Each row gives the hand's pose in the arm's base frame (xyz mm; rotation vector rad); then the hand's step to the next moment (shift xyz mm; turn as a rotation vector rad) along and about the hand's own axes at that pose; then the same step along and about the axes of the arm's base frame.
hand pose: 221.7 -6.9 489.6 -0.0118 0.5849 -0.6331
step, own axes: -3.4 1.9 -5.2 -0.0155 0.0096 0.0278
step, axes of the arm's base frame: -3.9 4.3 -3.0 0.0096 0.0119 0.0295
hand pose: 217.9 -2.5 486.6 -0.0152 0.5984 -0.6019
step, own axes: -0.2 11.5 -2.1 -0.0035 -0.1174 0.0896
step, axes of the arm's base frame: 4.8 10.0 -3.7 -0.0165 -0.1095 0.0978
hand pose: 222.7 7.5 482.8 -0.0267 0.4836 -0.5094
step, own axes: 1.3 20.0 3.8 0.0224 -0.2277 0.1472
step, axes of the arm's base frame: 12.0 16.5 -0.1 -0.0217 -0.2237 0.1533
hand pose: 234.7 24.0 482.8 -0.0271 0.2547 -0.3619
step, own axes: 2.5 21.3 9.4 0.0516 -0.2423 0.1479
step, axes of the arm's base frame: 12.0 18.9 7.0 -0.0002 -0.2477 0.1480
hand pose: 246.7 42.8 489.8 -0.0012 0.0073 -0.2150
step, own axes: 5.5 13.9 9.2 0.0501 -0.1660 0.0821
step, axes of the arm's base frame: 8.4 12.4 9.1 0.0141 -0.1728 0.0821
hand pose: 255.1 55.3 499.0 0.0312 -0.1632 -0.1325
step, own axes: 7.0 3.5 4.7 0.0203 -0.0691 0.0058
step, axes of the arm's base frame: 6.5 2.4 5.9 0.0100 -0.0713 0.0061
